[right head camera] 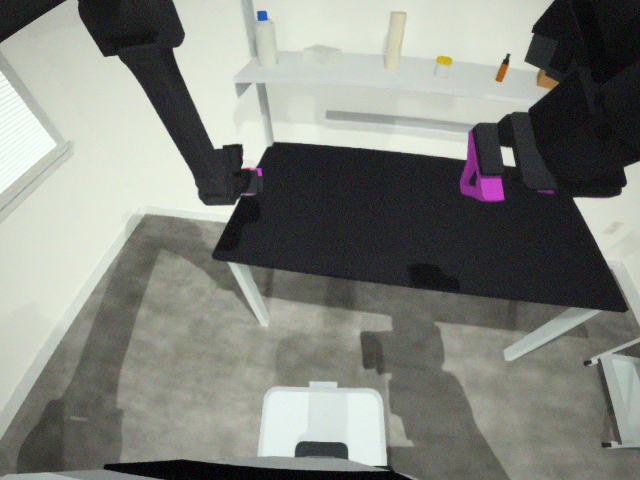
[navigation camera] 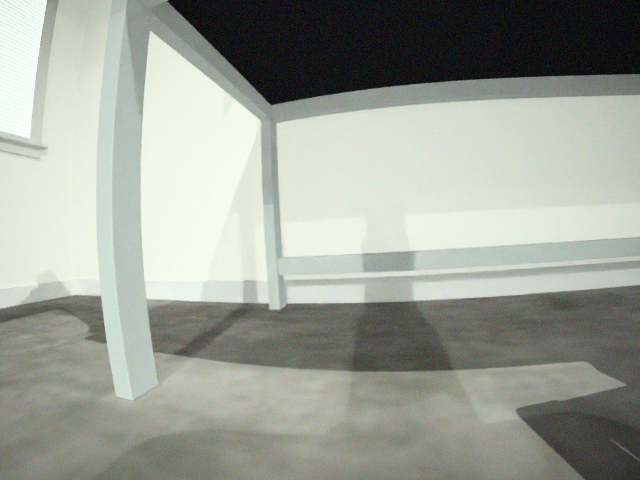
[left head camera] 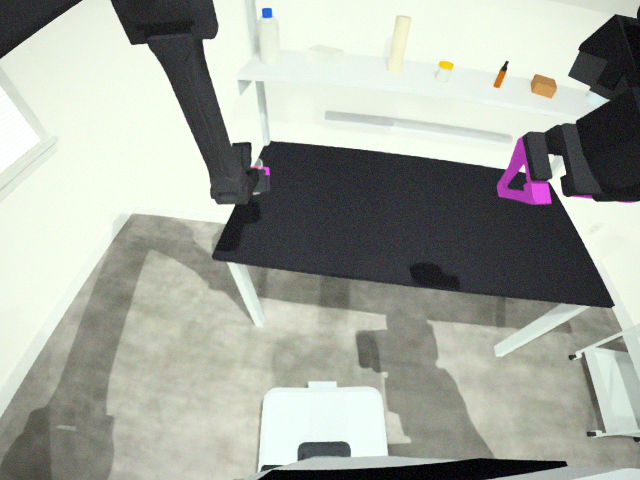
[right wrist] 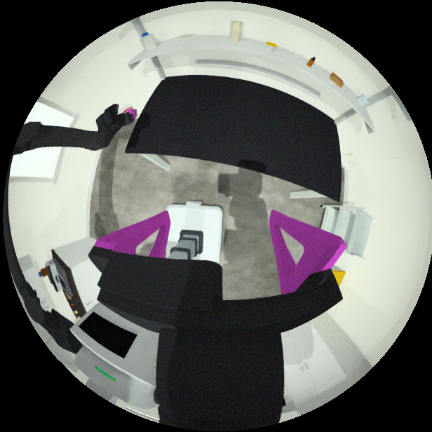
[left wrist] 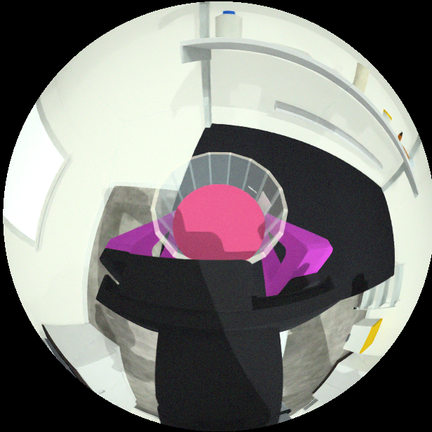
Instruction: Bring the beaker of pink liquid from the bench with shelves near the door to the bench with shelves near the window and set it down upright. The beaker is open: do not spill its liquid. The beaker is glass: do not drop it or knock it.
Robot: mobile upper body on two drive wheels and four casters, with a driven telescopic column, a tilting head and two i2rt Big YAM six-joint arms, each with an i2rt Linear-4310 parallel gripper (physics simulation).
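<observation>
The open glass beaker of pink liquid (left wrist: pixel 219 215) (right wrist: pixel 128 109) is upright in my left gripper (left head camera: pixel 261 178) (right head camera: pixel 253 181) (right wrist: pixel 130 111), which is shut on it. In both head views the gripper hides most of the beaker. They are at the left end of the black-topped bench with shelves (left head camera: pixel 387 206) (right head camera: pixel 387 206) (left wrist: pixel 330 200) (right wrist: pixel 240 115), above its top; the exact height is unclear. A window (left head camera: pixel 18 124) (right head camera: pixel 23 139) (left wrist: pixel 30 175) is in the wall left of this bench. My right gripper (left head camera: pixel 558 192) (right head camera: pixel 519 190) (right wrist: pixel 219 215) is open and empty, high over the bench's right part.
The shelf (left head camera: pixel 361 72) (right head camera: pixel 361 72) behind the bench holds a blue-capped bottle (left head camera: pixel 268 41), a pale cylinder (left head camera: pixel 399 43), a yellow-lidded jar (left head camera: pixel 444 71) and a brown block (left head camera: pixel 543 86). Bench legs (left head camera: pixel 245 291) (navigation camera: pixel 126 206) stand in front. A white cart (left head camera: pixel 594 379) is at the right.
</observation>
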